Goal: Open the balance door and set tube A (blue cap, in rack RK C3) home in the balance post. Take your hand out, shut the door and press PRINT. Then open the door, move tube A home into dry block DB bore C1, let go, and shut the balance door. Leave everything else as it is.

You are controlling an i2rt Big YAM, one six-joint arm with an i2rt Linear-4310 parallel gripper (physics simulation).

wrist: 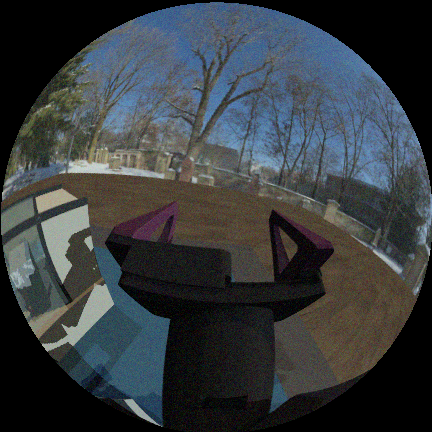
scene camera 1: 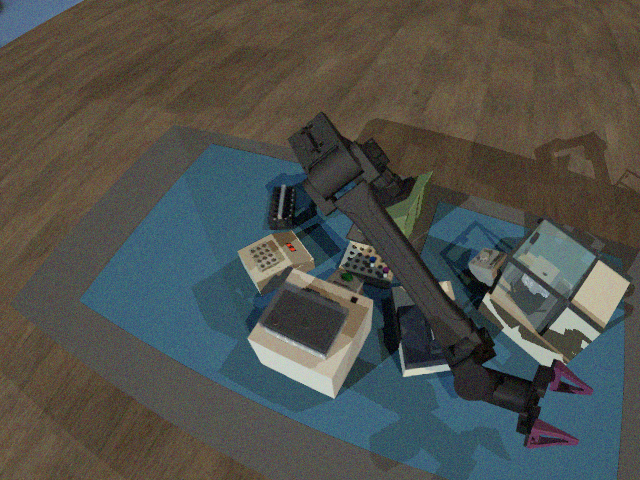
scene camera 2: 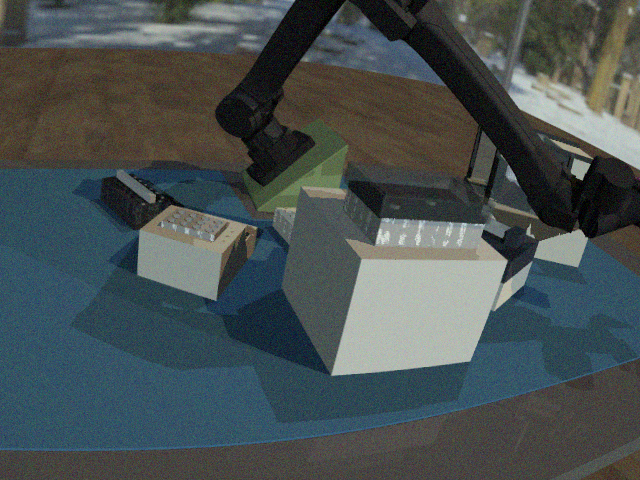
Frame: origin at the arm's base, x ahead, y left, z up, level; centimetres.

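Where they show: gripper, between the fingertips: [wrist: 224,209] [scene camera 1: 586,416]; arm's base, origin of its link: [scene camera 1: 394,196] [scene camera 2: 282,160].
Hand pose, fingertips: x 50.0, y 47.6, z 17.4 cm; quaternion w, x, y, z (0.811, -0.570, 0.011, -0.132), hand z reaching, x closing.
Observation:
Things, the pixels of their top centre, and the offset from my fingertips. "*": a spot on its surface instead.
- glass-walled balance, a spot on its surface: [wrist: 62,205] * dz -1.6, dx -19.2, dy -0.8 cm
- blue cap, centre of its top: [scene camera 1: 372,258] dz -17.4, dx -28.7, dy -46.4 cm
- pale rack, centre of its top: [scene camera 1: 369,260] dz -19.8, dx -29.6, dy -47.4 cm
- dry block, centre of its top: [scene camera 2: 203,213] [scene camera 1: 273,250] dz -15.8, dx -21.7, dy -68.6 cm
- big white box with dark lid, centre of its top: [scene camera 2: 397,161] [scene camera 1: 319,287] dz -3.8, dx -9.8, dy -50.5 cm
- navy-topped device, centre of its top: [scene camera 2: 475,210] [scene camera 1: 434,310] dz -12.6, dx -17.8, dy -29.1 cm
- black rack, centre of its top: [scene camera 2: 135,181] [scene camera 1: 281,199] dz -18.0, dx -38.8, dy -75.9 cm
- small grey device, a spot on its surface: [scene camera 1: 485,263] * dz -15.8, dx -35.7, dy -20.4 cm
My gripper [scene camera 1: 584,418] [wrist: 224,209] is open and empty, its purple fingers wide apart, beside the balance's near right corner in scene view 1. The glass-walled balance [scene camera 1: 599,294] [wrist: 62,205] stands at the right of that view and at the left in the wrist view; I cannot tell how its door stands. A blue cap [scene camera 1: 372,259] shows in the pale rack [scene camera 1: 352,250], partly behind the arm; its bore cannot be read. The dry block [scene camera 1: 276,258] [scene camera 2: 178,258] is a beige box with a grid of bores and a red display. The PRINT button cannot be made out.
A big white box with dark lid [scene camera 1: 310,320] [scene camera 2: 413,310] stands mid-mat. A navy-topped device [scene camera 1: 416,341] lies under the forearm. A green wedge [scene camera 1: 410,206] [scene camera 2: 330,165], a black rack [scene camera 1: 276,222] [scene camera 2: 121,201] and a small grey device [scene camera 1: 485,263] stand around.

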